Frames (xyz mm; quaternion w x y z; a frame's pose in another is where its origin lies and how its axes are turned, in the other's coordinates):
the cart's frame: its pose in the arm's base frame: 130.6 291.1 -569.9 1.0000 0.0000 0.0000 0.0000
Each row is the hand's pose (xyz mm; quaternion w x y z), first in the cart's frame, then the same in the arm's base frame.
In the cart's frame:
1: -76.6 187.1 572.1 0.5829 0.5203 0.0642 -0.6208
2: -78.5 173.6 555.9 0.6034 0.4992 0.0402 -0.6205
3: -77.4 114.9 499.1 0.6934 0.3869 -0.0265 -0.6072
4: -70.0 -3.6 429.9 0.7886 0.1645 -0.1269 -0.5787
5: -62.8 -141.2 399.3 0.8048 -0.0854 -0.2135 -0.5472
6: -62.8 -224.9 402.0 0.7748 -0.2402 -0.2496 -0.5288
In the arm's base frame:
1: 54.0 478.2 2.2 0.5829 0.5203 0.0642 -0.6208
2: 52.1 464.7 -14.0 0.6034 0.4992 0.0402 -0.6205
3: 53.2 406.0 -70.8 0.6934 0.3869 -0.0265 -0.6072
4: 60.6 287.5 -140.0 0.7886 0.1645 -0.1269 -0.5787
5: 67.8 149.9 -170.6 0.8048 -0.0854 -0.2135 -0.5472
6: 67.8 66.2 -167.9 0.7748 -0.2402 -0.2496 -0.5288

